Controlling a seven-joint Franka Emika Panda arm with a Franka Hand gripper.
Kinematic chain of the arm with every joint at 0, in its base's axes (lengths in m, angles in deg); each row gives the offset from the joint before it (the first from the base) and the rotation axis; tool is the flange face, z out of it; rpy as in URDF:
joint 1: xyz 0 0 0.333 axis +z
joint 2: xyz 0 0 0 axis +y
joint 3: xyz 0 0 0.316 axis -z
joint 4: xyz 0.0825 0 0 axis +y
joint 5: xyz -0.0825 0 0.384 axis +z
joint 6: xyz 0 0 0 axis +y
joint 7: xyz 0.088 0 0 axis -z
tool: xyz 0 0 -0.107 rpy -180 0 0
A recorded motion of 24 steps. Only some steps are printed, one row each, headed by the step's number.
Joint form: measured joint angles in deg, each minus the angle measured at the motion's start. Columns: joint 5, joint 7, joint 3, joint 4, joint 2, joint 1, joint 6.
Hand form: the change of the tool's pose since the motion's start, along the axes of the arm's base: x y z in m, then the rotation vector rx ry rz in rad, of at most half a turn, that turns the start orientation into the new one. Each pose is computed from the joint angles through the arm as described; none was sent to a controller.
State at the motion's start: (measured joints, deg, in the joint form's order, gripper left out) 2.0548 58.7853 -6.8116 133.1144 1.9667 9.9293 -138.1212
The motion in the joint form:
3: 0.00 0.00 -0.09 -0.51 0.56 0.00 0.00
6: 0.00 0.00 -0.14 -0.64 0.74 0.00 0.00
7: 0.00 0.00 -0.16 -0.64 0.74 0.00 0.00
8: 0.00 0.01 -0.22 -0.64 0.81 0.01 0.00
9: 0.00 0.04 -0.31 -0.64 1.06 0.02 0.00
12: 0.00 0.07 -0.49 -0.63 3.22 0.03 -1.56
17: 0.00 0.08 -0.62 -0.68 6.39 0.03 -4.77
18: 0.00 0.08 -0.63 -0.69 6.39 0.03 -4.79
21: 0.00 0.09 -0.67 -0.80 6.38 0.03 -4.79
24: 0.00 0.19 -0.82 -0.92 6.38 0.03 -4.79
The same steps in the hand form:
3: 0.0024 0.0016 -0.0013 0.0009 0.0011 0.0015
6: 0.0030 0.0022 -0.0019 0.0011 0.0020 0.0024
7: 0.0029 0.0024 -0.0019 0.0011 0.0020 0.0027
8: 0.0027 0.0030 -0.0025 0.0010 0.0033 0.0038
9: 0.0024 0.0038 -0.0048 0.0003 0.0076 0.0050
12: 0.0040 0.0061 -0.0218 0.0013 0.0188 0.0069
17: 0.0076 0.0083 -0.0451 0.0075 0.0186 0.0068
18: 0.0077 0.0084 -0.0450 0.0076 0.0181 0.0070
21: 0.0082 0.0090 -0.0441 0.0083 0.0161 0.0075
24: 0.0085 0.0105 -0.0432 0.0094 0.0142 0.0083

